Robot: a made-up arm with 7 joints. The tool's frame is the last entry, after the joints.
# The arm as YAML. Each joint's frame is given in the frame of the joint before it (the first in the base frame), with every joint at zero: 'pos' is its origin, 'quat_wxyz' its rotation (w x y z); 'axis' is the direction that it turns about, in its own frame. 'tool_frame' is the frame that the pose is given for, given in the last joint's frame.
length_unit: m
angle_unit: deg
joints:
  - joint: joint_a
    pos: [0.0, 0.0, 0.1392]
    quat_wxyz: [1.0, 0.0, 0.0, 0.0]
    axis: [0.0, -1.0, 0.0]
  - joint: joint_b
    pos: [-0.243, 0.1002, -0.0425]
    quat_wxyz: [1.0, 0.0, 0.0, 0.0]
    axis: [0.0, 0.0, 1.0]
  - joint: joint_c
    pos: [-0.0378, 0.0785, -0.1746]
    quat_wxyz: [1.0, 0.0, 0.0, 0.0]
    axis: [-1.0, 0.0, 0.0]
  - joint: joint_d
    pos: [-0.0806, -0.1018, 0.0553]
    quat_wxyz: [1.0, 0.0, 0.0, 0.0]
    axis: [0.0, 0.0, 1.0]
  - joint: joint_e
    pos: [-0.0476, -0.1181, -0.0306]
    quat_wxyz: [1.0, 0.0, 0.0, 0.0]
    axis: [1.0, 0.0, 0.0]
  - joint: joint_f
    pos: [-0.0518, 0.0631, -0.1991]
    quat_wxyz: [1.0, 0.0, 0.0, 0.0]
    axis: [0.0, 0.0, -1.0]
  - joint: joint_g
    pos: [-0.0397, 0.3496, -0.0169]
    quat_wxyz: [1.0, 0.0, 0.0, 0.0]
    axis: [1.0, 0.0, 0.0]
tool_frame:
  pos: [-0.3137, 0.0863, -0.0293]
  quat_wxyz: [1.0, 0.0, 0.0, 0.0]
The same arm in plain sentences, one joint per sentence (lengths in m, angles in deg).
The arm has seven revolute joints in a row. What follows holds with every joint at zero, and every direction is one of the base frame's. The first joint sits 0.1392 m along +z from the base frame's origin and turns about -y. The second joint sits 0.243 m along -x and 0.1002 m along +y and 0.0425 m along -z from the first joint and turns about +z. The third joint sits 0.0378 m along -x and 0.0785 m along +y and 0.1746 m along -z from the second joint and turns about -x. The fourth joint sits 0.0806 m along -x and 0.1018 m along -y and 0.0553 m along +z from the third joint and turns about +z. The fifth joint sits 0.0476 m along -x and 0.1181 m along -y and 0.0306 m along -z from the fourth joint and turns about +x. The sixth joint sits 0.0518 m along -x and 0.0631 m along +y and 0.1991 m along -z from the fifth joint and turns about -z. The seventh joint sits 0.0397 m along -x and 0.3496 m along +y and 0.0169 m along -z from the sixth joint and turns about +x. The tool frame, which is the frame that the pose is given for, sits 0.3137 m along -x and 0.0863 m along +y and 0.0293 m along -z from the seventh joint; its axes are parallel to the base frame's.
